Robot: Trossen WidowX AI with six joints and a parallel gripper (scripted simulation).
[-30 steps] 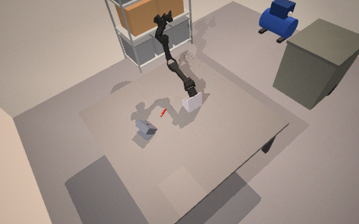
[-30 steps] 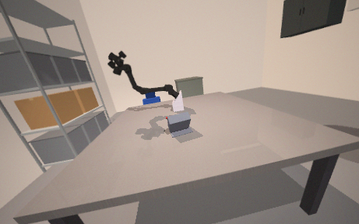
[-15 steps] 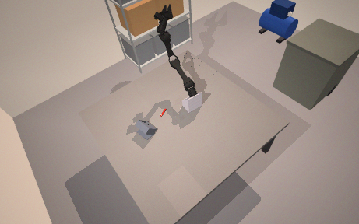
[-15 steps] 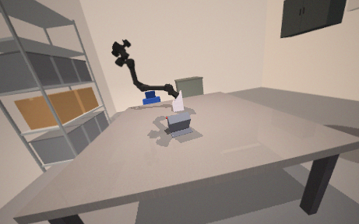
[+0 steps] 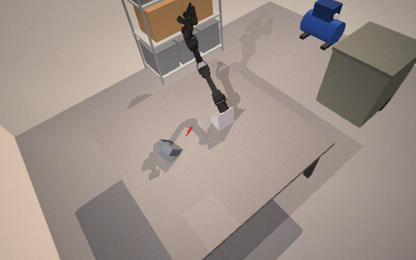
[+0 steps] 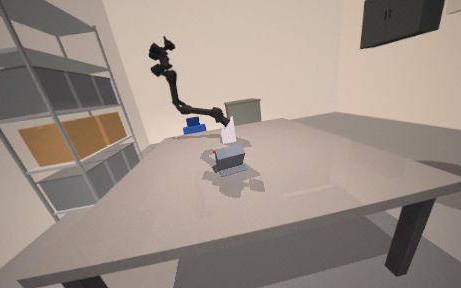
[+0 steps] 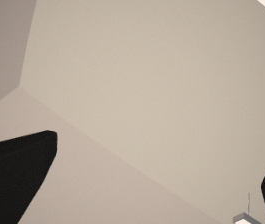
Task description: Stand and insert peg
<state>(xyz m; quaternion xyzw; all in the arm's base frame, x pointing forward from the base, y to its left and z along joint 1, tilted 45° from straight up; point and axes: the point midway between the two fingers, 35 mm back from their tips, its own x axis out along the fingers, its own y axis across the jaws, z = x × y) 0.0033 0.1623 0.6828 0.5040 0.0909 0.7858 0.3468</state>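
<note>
Now: gripper tip 750 mm above the red peg, 370 mm short of it and 230 mm to the right of it. From my gripper tip the other things lie so: grey sloped panel 700 mm below, 570 mm ahead, 270 mm to the left.
</note>
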